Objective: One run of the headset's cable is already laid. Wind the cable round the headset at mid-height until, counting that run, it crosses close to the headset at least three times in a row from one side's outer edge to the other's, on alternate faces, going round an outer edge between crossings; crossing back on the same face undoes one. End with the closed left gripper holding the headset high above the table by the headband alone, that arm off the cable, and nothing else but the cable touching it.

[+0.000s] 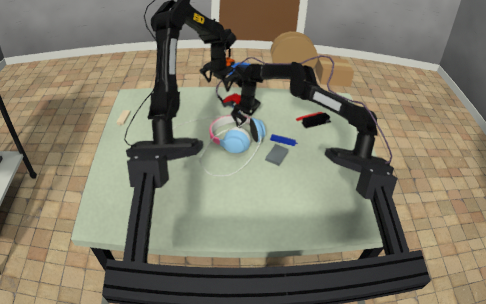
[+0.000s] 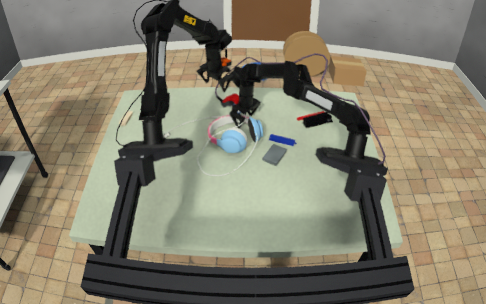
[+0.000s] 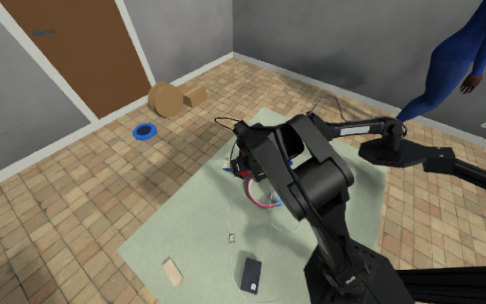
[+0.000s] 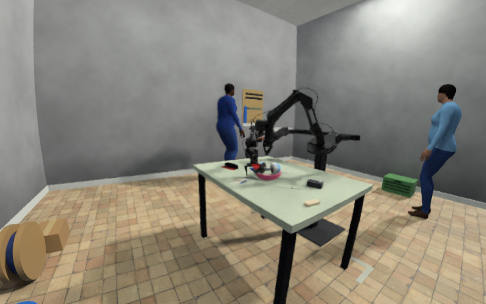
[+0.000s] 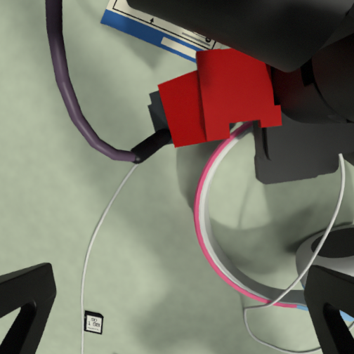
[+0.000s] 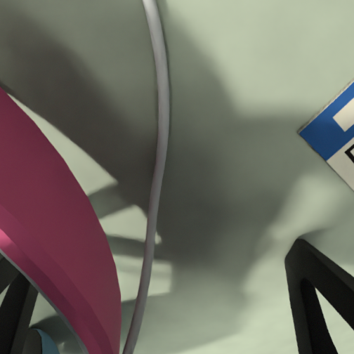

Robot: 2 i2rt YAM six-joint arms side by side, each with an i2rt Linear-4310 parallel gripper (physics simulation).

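Frame: origin at the left arm's base, x left, y down, z back, level; millimetres.
Where they show: left gripper, fingertip midpoint: [image 1: 218,86] [image 2: 215,87] [image 3: 248,173] [image 4: 266,154]; right gripper, fingertip midpoint: [image 1: 244,121] [image 3: 254,174] [image 4: 253,177]; left arm's base, origin of the base link: [image 1: 163,145] [image 2: 154,145] [image 3: 351,284] [image 4: 321,144]; right arm's base, origin of the base link: [image 1: 361,158] [image 2: 353,158] [image 3: 389,149] [image 4: 273,136].
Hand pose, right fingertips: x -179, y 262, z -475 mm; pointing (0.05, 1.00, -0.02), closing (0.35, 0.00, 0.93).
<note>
Each offset is from my right fingertips to the top centre of the thing. "spot": to the spot under its first point.
The blue headset [image 1: 236,141] [image 2: 233,142] lies on the table, its pink headband @(spot: dz +113, dx +116, dy -42 mm) [image 3: 255,199] [image 5: 200,215] [image 6: 60,190] towards the far left. Its thin pale cable @(spot: dz +323, dx +37, dy -3 mm) [image 1: 220,175] [image 5: 90,245] [image 6: 162,100] crosses over the near side of the headband, loops in front and runs past the far side. My right gripper [image 1: 246,117] [image 6: 173,241] is open and low at the far part of the headband; one finger is inside the ring, and headband and cable lie between the fingers, ungripped. My left gripper [image 1: 218,84] [image 5: 179,281] is open above the table beyond the headset, holding nothing.
The right gripper's red body [image 5: 235,95] stands close beside the left one. A blue block @(dz +87, dx -177, dy -10 mm) [image 1: 283,140], a grey block @(dz +178, dx -155, dy -15 mm) [image 1: 277,154] and a black block @(dz -69, dx -314, dy -40 mm) [image 1: 316,120] lie right of the headset. A small board [image 5: 150,31], memory card [image 5: 94,322], black box @(dz +297, dx +332, dy -41 mm) [image 3: 251,275] and tan block @(dz +88, dx +540, dy -15 mm) [image 3: 172,272] also lie there.
</note>
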